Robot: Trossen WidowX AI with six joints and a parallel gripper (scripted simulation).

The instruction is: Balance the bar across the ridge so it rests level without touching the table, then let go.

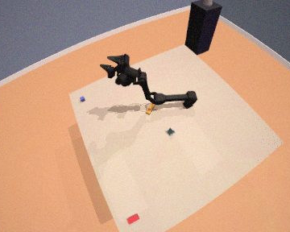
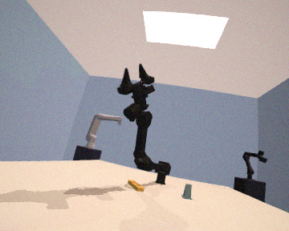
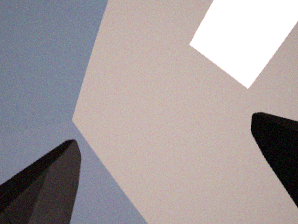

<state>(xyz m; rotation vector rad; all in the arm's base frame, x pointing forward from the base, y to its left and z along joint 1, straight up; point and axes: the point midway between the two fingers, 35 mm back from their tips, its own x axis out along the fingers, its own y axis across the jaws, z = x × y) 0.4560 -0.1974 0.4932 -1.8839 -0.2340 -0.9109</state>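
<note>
The orange bar is 51 cm below my gripper tip, 22 cm behind it and 8 cm to the left of it. Round my gripper tip: red block: 70 cm to the left, 51 cm below, 26 cm ahead; blue cube: 50 cm below, 30 cm to the right, 26 cm ahead.
</note>
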